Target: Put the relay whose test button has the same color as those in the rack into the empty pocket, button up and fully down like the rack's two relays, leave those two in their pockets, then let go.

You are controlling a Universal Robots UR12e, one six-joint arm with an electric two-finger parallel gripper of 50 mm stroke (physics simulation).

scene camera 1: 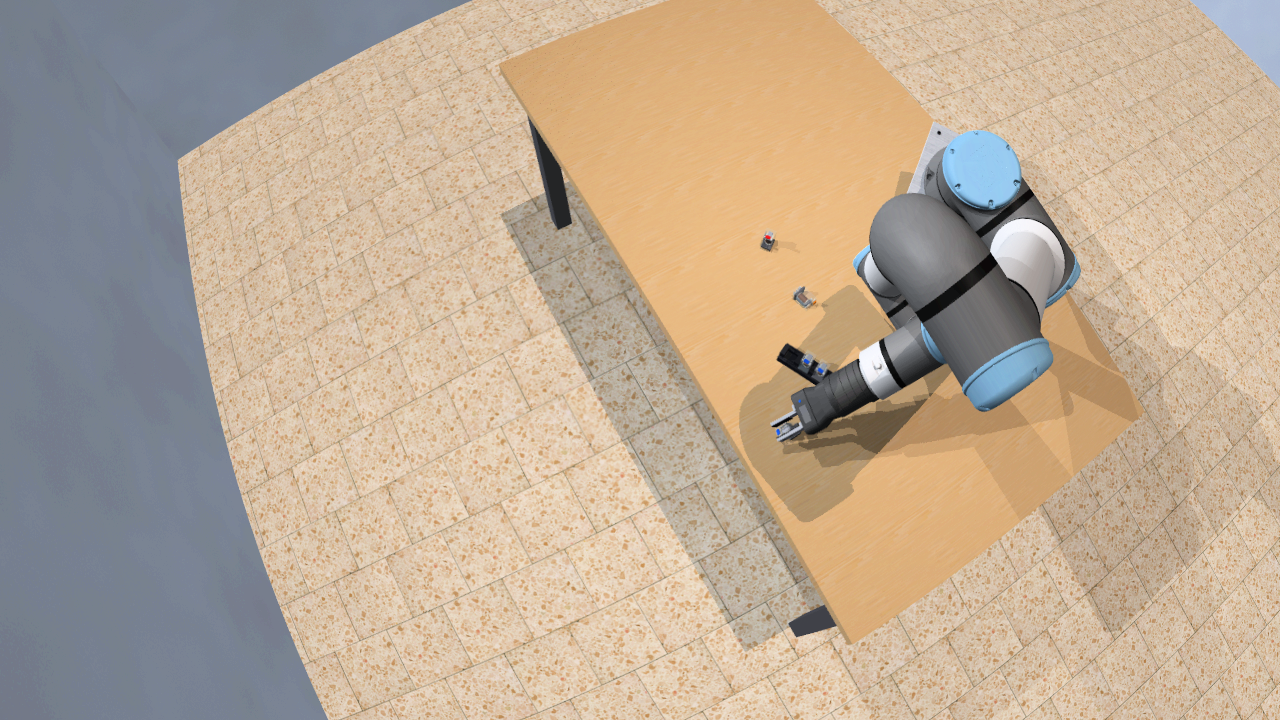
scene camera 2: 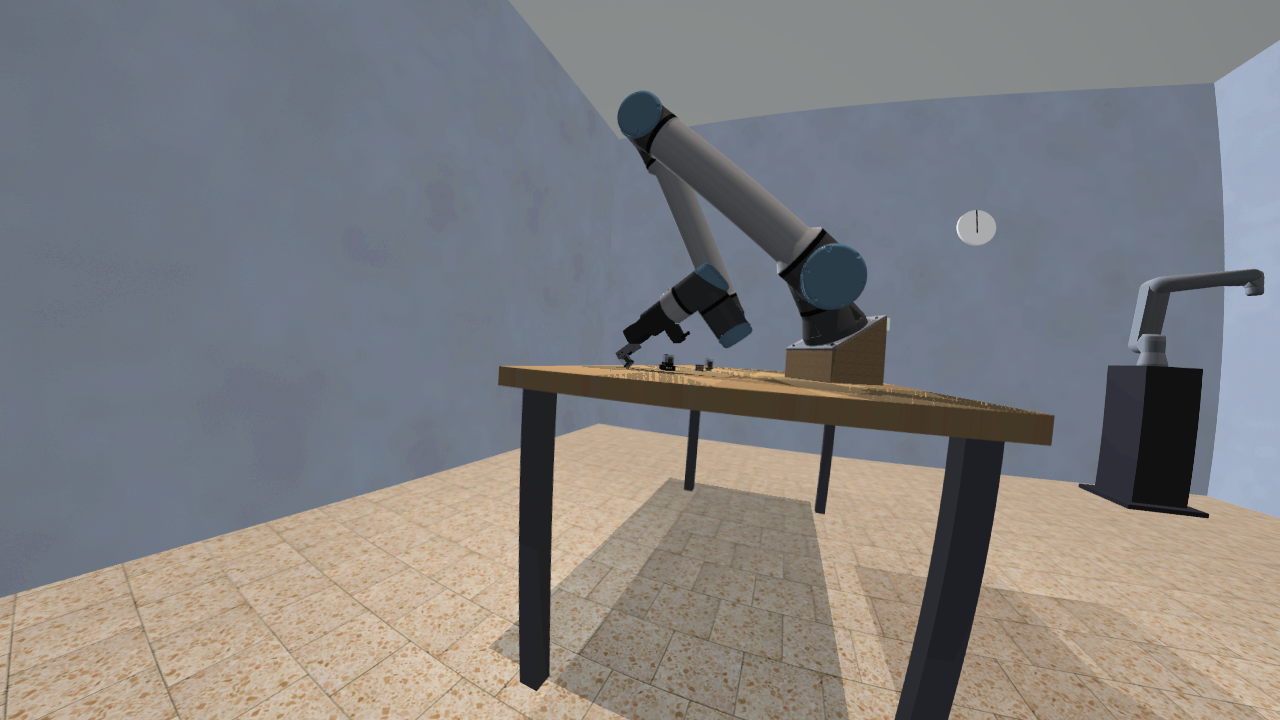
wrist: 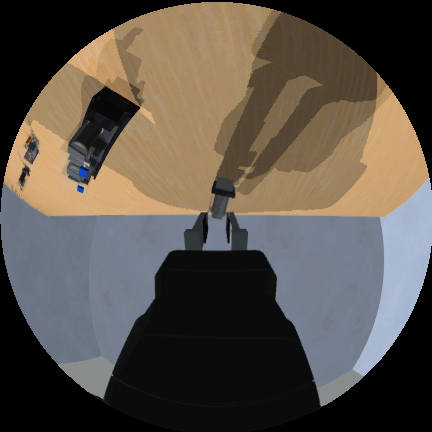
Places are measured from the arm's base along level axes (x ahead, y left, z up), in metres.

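Where they show: gripper, fingertip midpoint: (scene camera 1: 776,432) (scene camera 2: 620,356) (wrist: 216,221); arm's base, origin of the base link: (scene camera 2: 835,332).
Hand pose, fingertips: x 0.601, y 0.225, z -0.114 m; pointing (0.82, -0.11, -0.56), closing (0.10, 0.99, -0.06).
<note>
Things, the pixels of their top centre, and the offset from my fingertips. Level surfaces: height alone.
- black rack, middle of its top: (wrist: 85,158) (scene camera 1: 806,363) (scene camera 2: 667,362) dx -0.117, dy -0.091, dz -0.010 m
- relay with an orange part, middle of its top: (scene camera 1: 805,295) dx -0.188, dy -0.213, dz -0.012 m
- table, its level: dz -0.033 m
- red-button relay, middle of its top: (scene camera 1: 769,234) (scene camera 2: 709,358) dx -0.187, dy -0.350, dz +0.011 m
My gripper (scene camera 1: 786,427) (scene camera 2: 627,355) (wrist: 216,221) is steeply tilted and shut on a grey, clear-sided relay (wrist: 218,202). A blue button shows on this relay in scene camera 1. The relay is low over the table beside the rack; whether it touches the table is unclear. The black rack (scene camera 1: 787,354) (scene camera 2: 667,367) (wrist: 117,102) holds two blue-button relays, one (scene camera 1: 807,361) (wrist: 86,137) in the middle and one (scene camera 1: 821,368) (wrist: 75,175) at the end nearer the arm. The empty pocket is at the rack's far end in scene camera 1 and is hard to make out in the wrist view.
A relay with an orange part (scene camera 1: 803,297) (wrist: 32,150) lies on the table (scene camera 1: 680,161) beyond the rack. A red-button relay (scene camera 1: 768,240) (wrist: 23,176) is farther along. The table's long edge is close to the gripper. The arm's wrist passes near the rack's occupied end.
</note>
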